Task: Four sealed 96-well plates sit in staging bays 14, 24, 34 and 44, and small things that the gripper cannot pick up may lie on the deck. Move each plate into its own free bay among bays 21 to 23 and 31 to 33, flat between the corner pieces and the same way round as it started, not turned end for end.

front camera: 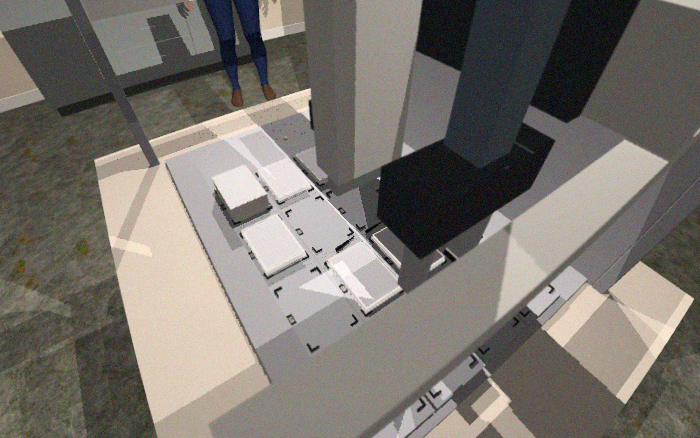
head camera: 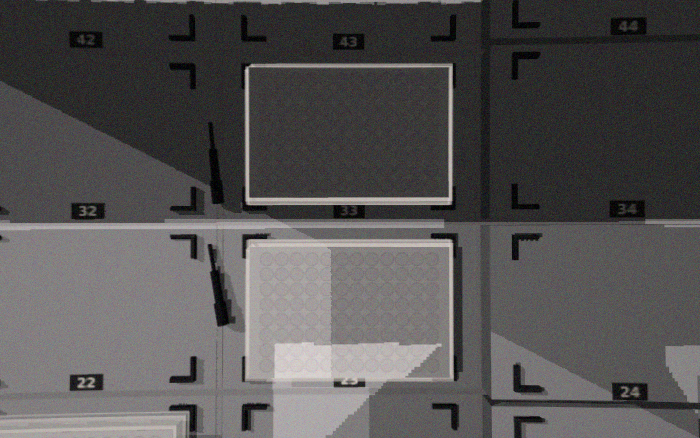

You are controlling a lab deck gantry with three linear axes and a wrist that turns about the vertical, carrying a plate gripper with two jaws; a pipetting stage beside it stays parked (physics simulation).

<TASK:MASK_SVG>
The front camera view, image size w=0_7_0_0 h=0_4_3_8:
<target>my gripper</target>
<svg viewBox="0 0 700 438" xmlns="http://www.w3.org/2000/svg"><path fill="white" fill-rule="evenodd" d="M556 140L522 122L510 153L480 169L445 146L445 138L381 166L377 218L405 244L397 284L406 294L427 280L438 248L449 242L443 254L452 262L455 262L479 244L492 214L532 187Z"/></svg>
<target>tall pale box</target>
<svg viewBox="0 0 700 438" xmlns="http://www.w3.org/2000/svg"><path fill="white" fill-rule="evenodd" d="M246 165L212 177L216 191L235 223L271 207L267 193Z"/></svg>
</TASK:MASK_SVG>
